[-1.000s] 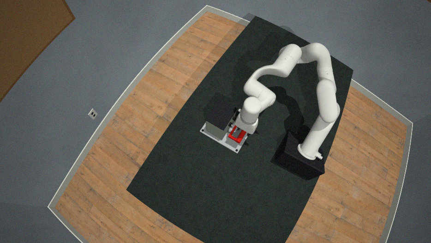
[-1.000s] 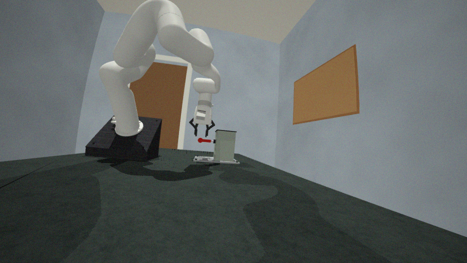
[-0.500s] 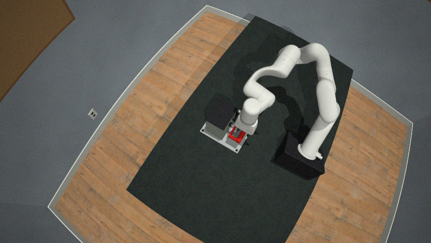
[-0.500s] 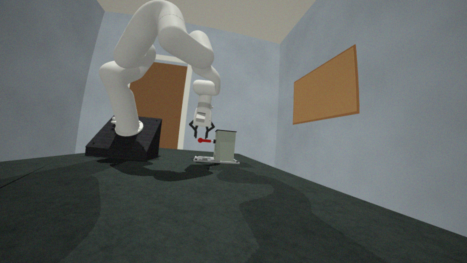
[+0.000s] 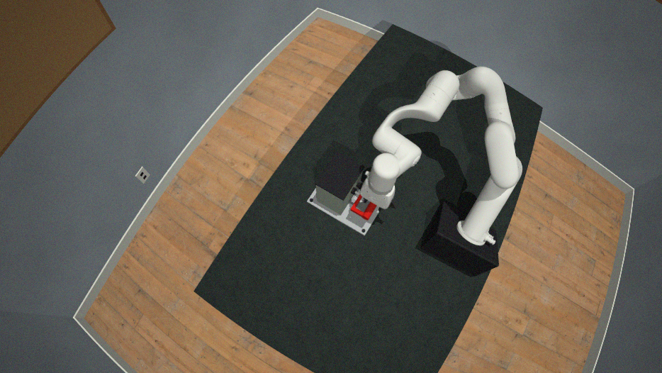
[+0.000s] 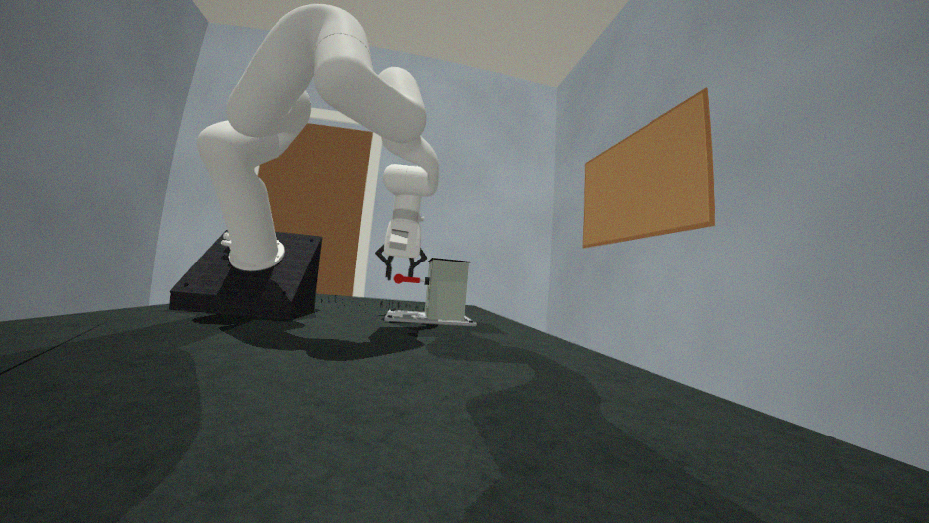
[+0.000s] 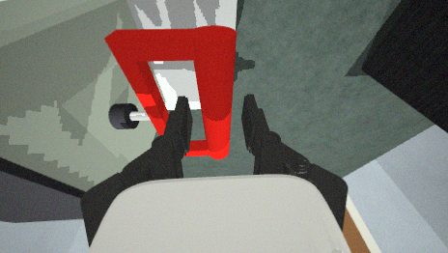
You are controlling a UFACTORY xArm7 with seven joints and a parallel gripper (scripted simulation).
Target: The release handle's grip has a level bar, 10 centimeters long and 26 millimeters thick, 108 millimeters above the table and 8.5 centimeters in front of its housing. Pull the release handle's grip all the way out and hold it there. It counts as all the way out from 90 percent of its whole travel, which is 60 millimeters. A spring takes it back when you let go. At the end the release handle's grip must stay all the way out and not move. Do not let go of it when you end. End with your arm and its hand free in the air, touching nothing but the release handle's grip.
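The light baseplate lies 90 mm ahead of my hand, 10 mm to the left of it and 110 mm below it.
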